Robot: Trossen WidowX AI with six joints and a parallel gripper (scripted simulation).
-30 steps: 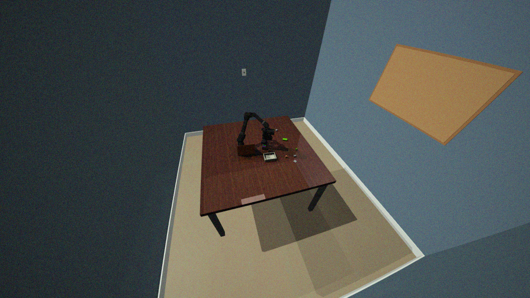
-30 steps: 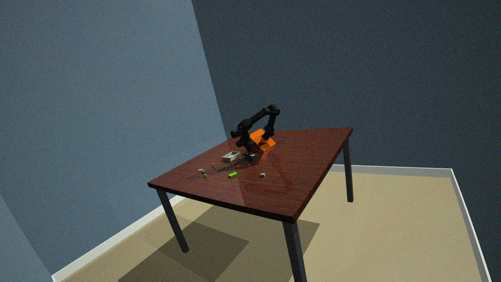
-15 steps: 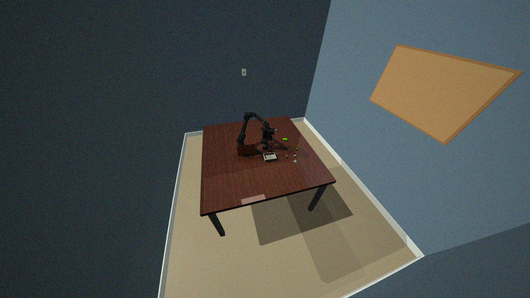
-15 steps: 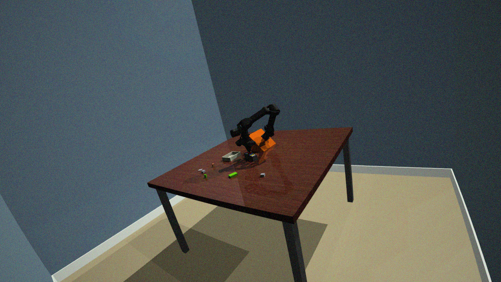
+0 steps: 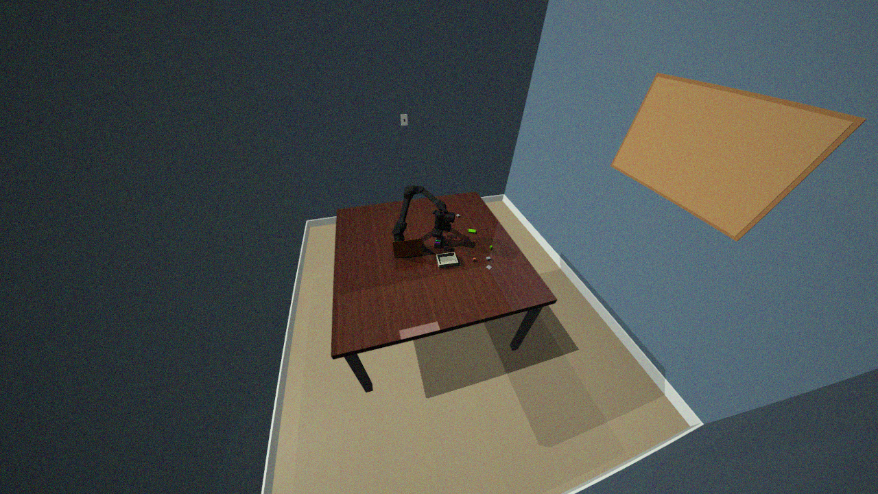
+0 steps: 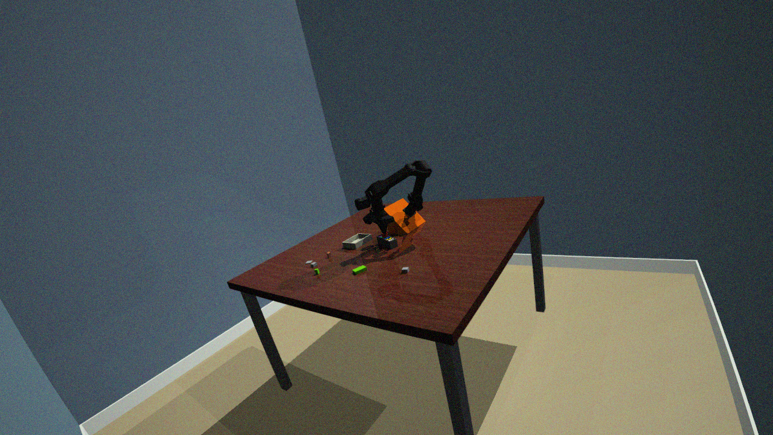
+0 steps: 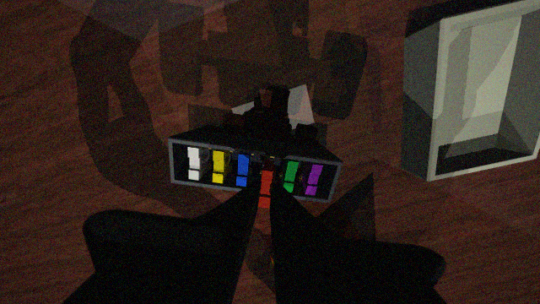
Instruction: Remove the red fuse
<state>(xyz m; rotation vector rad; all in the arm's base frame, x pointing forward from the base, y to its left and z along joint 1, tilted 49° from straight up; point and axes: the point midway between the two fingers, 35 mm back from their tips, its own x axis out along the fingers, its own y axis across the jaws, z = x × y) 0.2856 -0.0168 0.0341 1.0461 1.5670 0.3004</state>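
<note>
Now: gripper tip 20 cm to the left of the pale tray and 6 cm above it. Also, from my gripper tip: red fuse: 1 cm below.
</note>
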